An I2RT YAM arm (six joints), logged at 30 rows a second.
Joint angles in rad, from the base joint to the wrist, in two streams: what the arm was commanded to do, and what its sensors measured. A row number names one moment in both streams.
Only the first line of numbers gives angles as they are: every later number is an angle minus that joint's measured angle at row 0.
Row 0, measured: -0.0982, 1.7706, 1.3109, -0.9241, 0.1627, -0.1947
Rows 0 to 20, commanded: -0.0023, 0.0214, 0.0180, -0.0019, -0.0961, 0.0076; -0.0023, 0.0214, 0.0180, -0.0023, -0.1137, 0.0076; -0.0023, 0.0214, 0.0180, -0.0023, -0.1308, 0.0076; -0.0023, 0.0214, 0.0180, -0.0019, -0.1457, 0.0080; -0.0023, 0.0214, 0.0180, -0.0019, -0.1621, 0.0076; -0.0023, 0.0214, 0.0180, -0.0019, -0.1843, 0.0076; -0.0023, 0.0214, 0.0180, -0.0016, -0.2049, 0.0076; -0.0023, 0.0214, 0.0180, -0.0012, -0.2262, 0.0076; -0.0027, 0.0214, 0.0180, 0.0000, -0.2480, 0.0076; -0.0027, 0.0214, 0.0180, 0.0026, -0.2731, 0.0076; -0.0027, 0.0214, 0.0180, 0.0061, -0.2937, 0.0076; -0.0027, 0.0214, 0.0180, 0.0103, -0.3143, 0.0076; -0.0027, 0.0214, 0.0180, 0.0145, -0.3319, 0.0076; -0.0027, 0.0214, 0.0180, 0.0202, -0.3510, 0.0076; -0.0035, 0.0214, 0.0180, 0.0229, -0.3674, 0.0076; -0.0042, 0.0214, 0.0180, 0.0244, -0.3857, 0.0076; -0.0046, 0.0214, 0.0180, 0.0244, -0.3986, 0.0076; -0.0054, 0.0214, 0.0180, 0.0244, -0.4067, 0.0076; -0.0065, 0.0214, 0.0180, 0.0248, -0.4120, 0.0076; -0.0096, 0.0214, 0.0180, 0.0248, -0.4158, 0.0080; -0.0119, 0.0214, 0.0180, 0.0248, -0.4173, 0.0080
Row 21, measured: -0.0088, 0.0134, 0.0000, 0.0194, -0.3098, 0.0106
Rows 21 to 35, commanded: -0.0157, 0.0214, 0.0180, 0.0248, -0.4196, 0.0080; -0.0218, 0.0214, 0.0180, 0.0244, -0.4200, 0.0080; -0.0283, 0.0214, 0.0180, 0.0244, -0.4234, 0.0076; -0.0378, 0.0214, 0.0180, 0.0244, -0.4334, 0.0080; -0.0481, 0.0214, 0.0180, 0.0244, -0.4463, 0.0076; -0.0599, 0.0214, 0.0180, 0.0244, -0.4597, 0.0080; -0.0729, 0.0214, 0.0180, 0.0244, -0.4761, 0.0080; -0.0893, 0.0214, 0.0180, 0.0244, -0.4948, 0.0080; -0.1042, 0.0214, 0.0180, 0.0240, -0.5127, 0.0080; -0.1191, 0.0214, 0.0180, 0.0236, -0.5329, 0.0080; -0.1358, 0.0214, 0.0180, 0.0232, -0.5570, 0.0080; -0.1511, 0.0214, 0.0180, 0.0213, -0.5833, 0.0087; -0.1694, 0.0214, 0.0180, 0.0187, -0.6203, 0.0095; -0.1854, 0.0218, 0.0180, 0.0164, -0.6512, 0.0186; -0.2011, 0.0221, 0.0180, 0.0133, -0.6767, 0.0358
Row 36, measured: -0.1656, 0.0202, 0.0000, 0.0129, -0.5283, 0.0118
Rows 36 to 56, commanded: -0.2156, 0.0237, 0.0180, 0.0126, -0.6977, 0.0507; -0.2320, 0.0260, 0.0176, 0.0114, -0.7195, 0.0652; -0.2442, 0.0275, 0.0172, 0.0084, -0.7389, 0.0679; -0.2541, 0.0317, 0.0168, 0.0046, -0.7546, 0.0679; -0.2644, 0.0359, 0.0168, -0.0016, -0.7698, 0.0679; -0.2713, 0.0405, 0.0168, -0.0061, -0.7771, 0.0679; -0.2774, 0.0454, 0.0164, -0.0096, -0.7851, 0.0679; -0.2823, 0.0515, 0.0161, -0.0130, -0.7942, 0.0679; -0.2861, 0.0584, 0.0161, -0.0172, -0.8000, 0.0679; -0.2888, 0.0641, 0.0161, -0.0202, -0.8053, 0.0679; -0.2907, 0.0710, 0.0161, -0.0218, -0.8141, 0.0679; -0.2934, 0.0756, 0.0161, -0.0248, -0.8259, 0.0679; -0.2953, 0.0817, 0.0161, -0.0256, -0.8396, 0.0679; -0.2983, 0.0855, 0.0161, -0.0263, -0.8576, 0.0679; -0.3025, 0.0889, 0.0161, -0.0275, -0.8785, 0.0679; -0.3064, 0.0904, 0.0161, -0.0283, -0.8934, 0.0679; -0.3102, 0.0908, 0.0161, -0.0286, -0.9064, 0.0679; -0.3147, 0.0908, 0.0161, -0.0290, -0.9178, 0.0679; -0.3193, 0.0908, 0.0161, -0.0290, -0.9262, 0.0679; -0.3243, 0.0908, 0.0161, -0.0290, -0.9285, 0.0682; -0.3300, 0.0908, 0.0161, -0.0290, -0.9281, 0.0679
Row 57, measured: -0.3159, 0.0839, 0.0000, -0.0294, -0.8557, 0.0644
